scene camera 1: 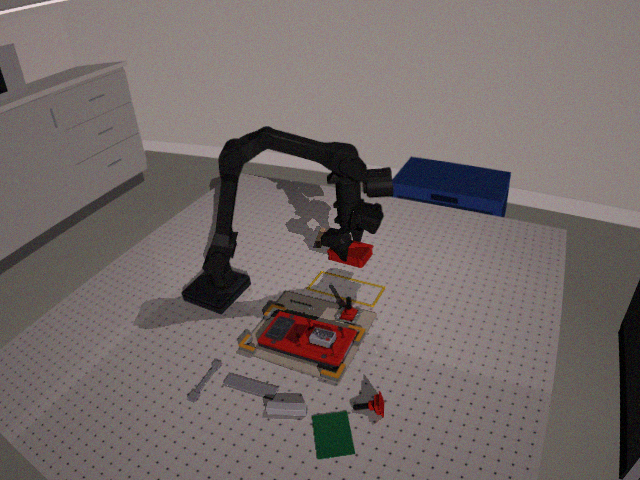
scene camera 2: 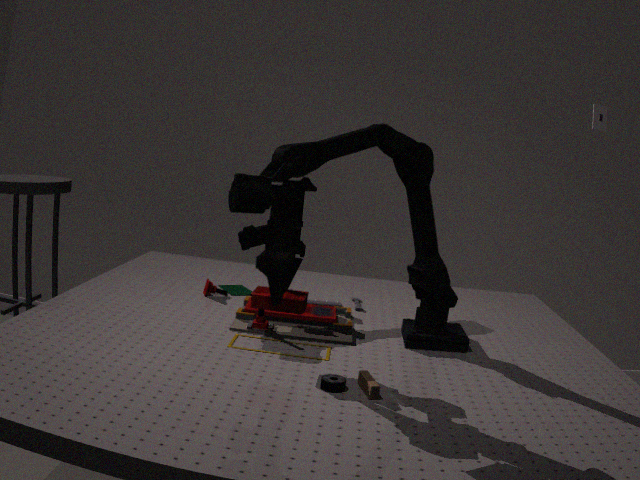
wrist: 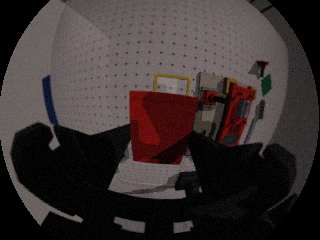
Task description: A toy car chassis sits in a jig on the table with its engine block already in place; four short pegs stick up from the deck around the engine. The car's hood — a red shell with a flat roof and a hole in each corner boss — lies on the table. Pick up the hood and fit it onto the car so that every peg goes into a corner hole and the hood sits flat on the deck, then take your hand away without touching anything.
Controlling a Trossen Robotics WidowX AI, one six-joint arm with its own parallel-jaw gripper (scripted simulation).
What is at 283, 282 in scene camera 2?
My gripper.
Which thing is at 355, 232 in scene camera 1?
My gripper.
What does my gripper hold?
A red hood.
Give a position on a red hood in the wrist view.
161, 123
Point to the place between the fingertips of my gripper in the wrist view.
At 160, 129
